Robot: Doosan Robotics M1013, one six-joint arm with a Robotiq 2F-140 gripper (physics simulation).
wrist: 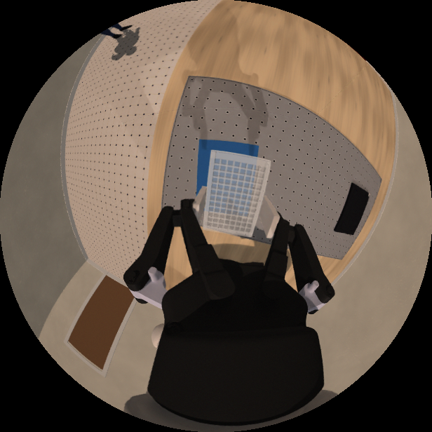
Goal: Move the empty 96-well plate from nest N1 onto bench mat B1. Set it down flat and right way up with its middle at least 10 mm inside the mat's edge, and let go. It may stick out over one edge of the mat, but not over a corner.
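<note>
The clear 96-well plate is right way up between the fingers, and its grid of wells faces the camera. My gripper is shut on its two long sides. The blue bench mat lies beneath and behind it; its far edge and a left strip show, and blue shows through the wells. The plate looks raised above the mat and shifted to its right in the view. The mat's near part is hidden by the plate and fingers, so the exact gap cannot be told. The black nest is at the far right.
The mat lies on a grey perforated board set on a wooden bench top. A dotted panel runs along the left. A brown framed panel shows at the lower left, and a dark figure at the upper left.
</note>
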